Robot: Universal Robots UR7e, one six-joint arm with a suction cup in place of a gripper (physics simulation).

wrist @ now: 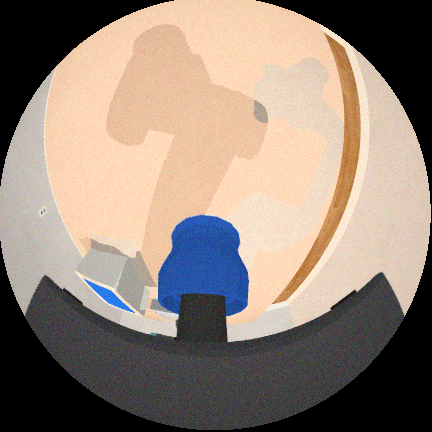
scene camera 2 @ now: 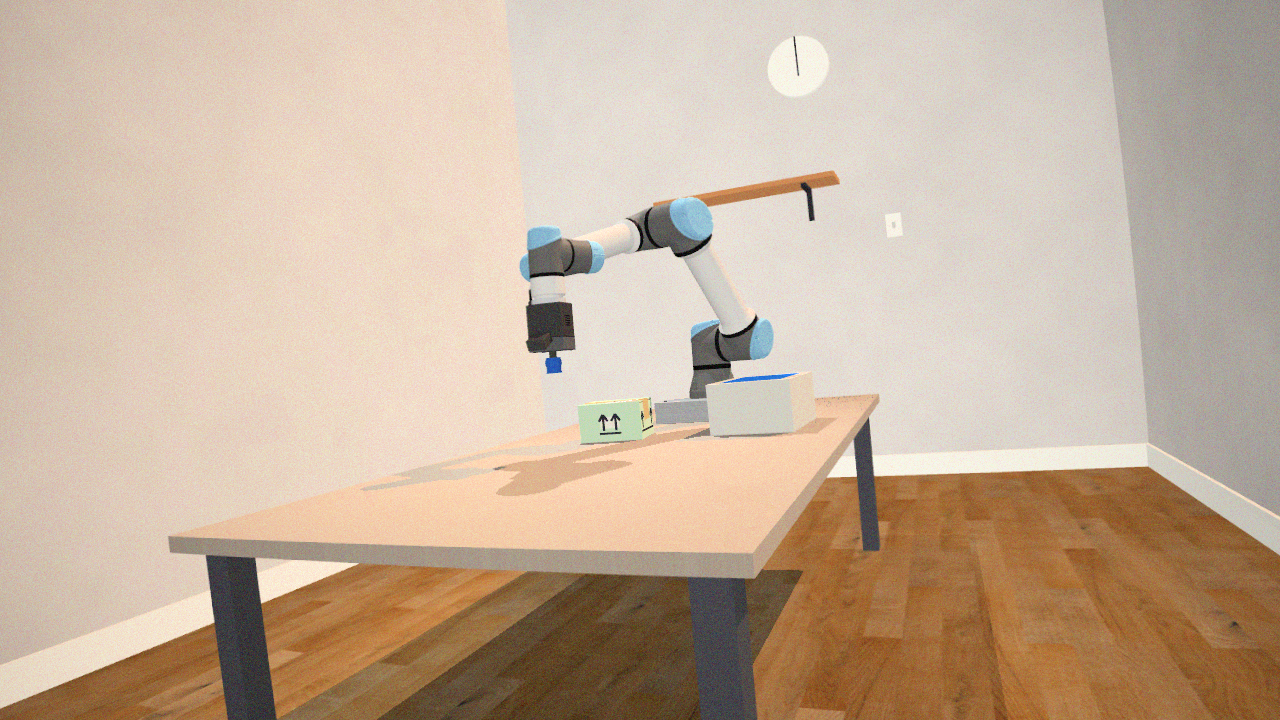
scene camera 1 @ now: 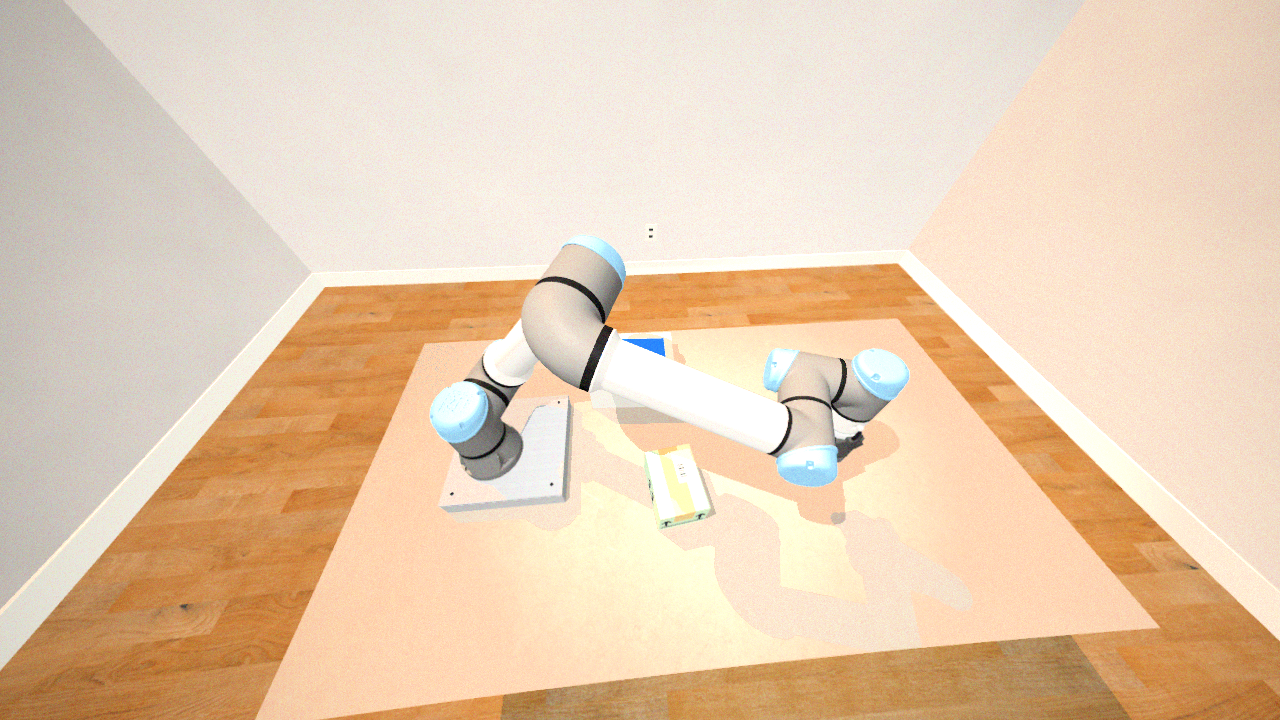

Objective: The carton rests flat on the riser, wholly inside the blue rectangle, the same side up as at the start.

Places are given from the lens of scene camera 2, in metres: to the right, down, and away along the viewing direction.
carton point(scene camera 2: 626, 419): -0.03, 0.15, 1.74
white riser point(scene camera 2: 778, 403): 0.31, 0.10, 1.60
